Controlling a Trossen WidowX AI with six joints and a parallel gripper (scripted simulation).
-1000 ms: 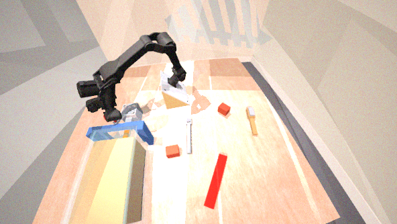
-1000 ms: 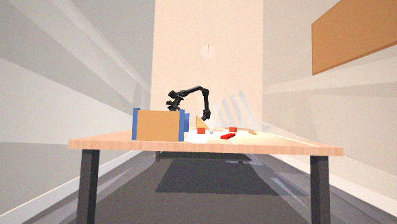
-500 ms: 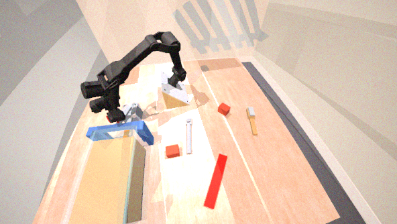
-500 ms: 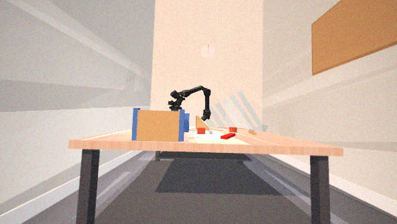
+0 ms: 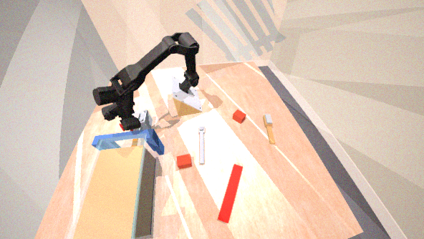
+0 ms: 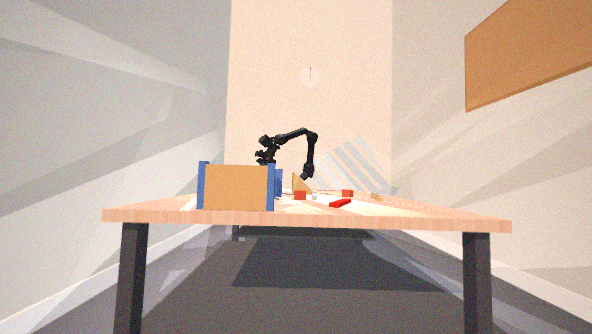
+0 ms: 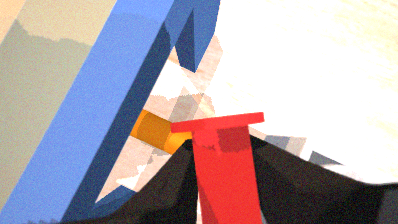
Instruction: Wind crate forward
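Right now my gripper tip is 4 cm past the grey crank arm, 2 cm to the right of it and 3 cm above it. The rest, counted from my gripper tip: blue steel frame (5 cm ahead, 1 cm to the left, 3 cm below); then grey winch (12 cm behind, 1 cm to the left, 10 cm below); then red grip (1 cm behind, 1 cm to the left).
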